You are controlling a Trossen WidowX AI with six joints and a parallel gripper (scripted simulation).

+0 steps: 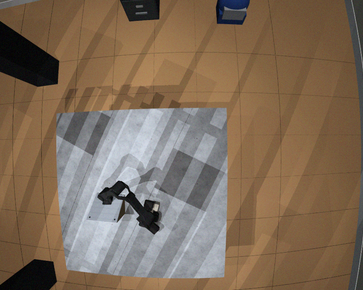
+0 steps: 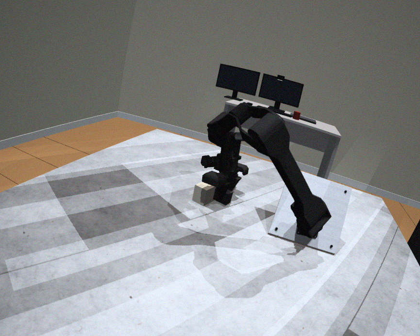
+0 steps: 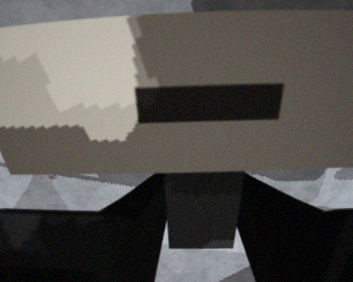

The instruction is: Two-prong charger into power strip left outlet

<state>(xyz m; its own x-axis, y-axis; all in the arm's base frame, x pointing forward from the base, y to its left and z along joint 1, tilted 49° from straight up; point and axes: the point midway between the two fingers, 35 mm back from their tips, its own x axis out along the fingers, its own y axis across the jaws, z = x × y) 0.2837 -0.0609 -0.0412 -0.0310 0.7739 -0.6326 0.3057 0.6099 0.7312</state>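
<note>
Right now my gripper tip is 20 mm short of the two-prong charger, 10 mm to the left of it and 10 mm below it.
</note>
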